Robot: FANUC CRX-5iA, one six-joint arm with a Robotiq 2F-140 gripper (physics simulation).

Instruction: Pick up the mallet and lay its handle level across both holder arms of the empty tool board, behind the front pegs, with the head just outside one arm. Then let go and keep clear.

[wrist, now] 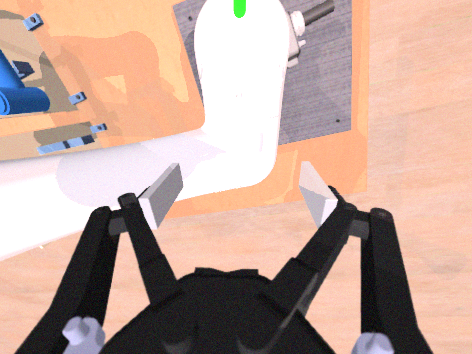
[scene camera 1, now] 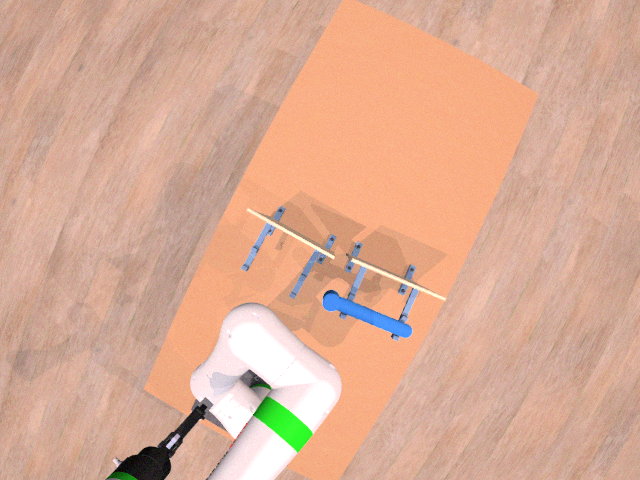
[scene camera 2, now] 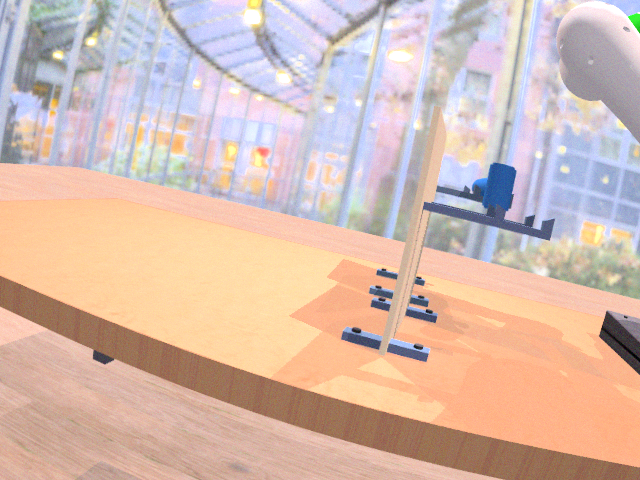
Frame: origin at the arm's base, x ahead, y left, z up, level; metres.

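Where they show: gripper, between the fingertips: point(wrist: 239, 174); arm's base, origin of its link: point(scene camera 1: 267, 392).
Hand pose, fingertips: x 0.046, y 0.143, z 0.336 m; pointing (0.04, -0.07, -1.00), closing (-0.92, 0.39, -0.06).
Observation:
Each offset is from my fingertips to the top centre of the thing. "*": to the spot under its first point. Level surfaces: height alone.
The blue mallet {dy -0.363, dx +0.366, dz -0.108 m} point(scene camera 1: 369, 315) point(scene camera 2: 500, 186) point(wrist: 27, 100) lies with its handle across both arms of the right-hand tool board point(scene camera 1: 382, 272) in scene camera 1, near their outer ends. Its head is at the left end, just outside the left one of those arms. The left-hand tool board point(scene camera 1: 292, 233) has two bare holder arms point(scene camera 1: 253, 251) point(scene camera 1: 308, 270). In scene camera 2 a board {* dy -0.017, dx +0.539, dz -0.146 m} point(scene camera 2: 433, 160) stands upright, seen nearly edge-on. My gripper point(scene camera 1: 203, 406) point(wrist: 239, 174) is open and empty, well away from the mallet and boards, near the table's lower-left edge. Scene camera 2 does not show its fingers.
The white robot arm point(scene camera 1: 279, 356) point(scene camera 2: 594, 51) point(wrist: 242, 75) bends over the table between my gripper and the boards. A dark base plate point(wrist: 320, 105) lies beneath the arm. Blue feet {* dy +0.020, dx +0.521, dz -0.373 m} point(scene camera 2: 409, 349) support the boards on the orange table top {dz -0.384 m} point(scene camera 1: 413, 129) point(scene camera 2: 180, 268).

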